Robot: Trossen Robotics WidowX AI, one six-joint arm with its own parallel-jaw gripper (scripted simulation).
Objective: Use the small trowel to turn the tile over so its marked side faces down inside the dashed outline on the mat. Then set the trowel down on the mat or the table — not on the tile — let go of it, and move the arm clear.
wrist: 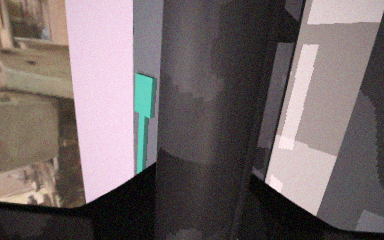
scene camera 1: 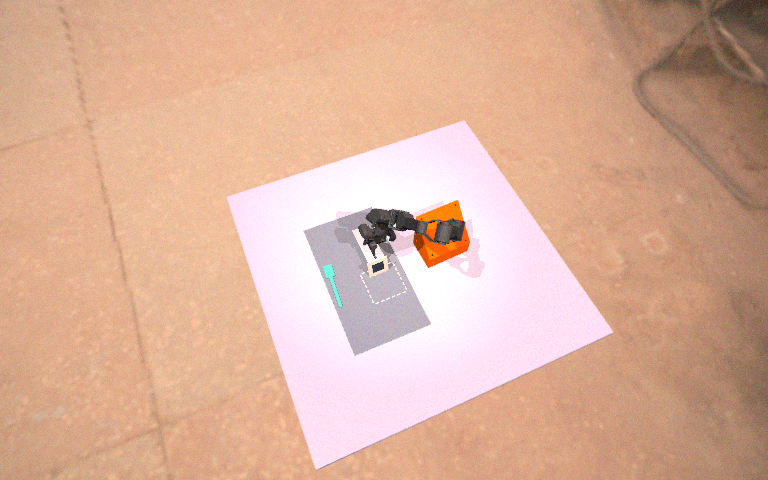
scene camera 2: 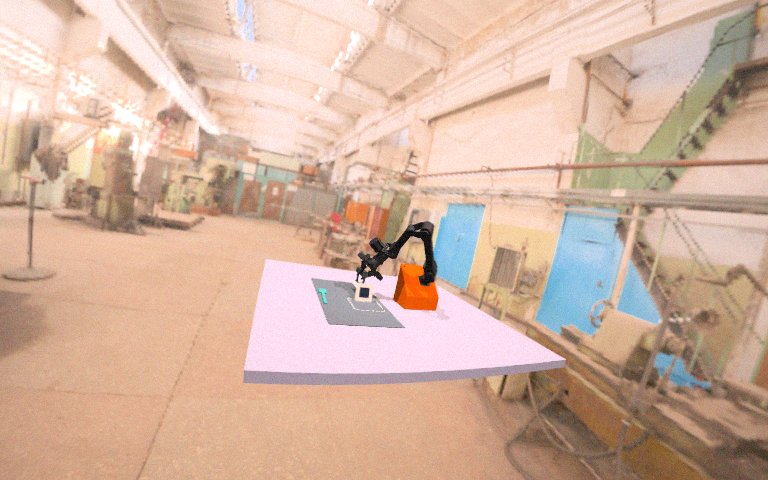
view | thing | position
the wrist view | gripper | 199, 165
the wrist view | teal flat tool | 144, 85
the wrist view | grey mat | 345, 201
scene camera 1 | grey mat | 367, 325
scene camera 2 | grey mat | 338, 310
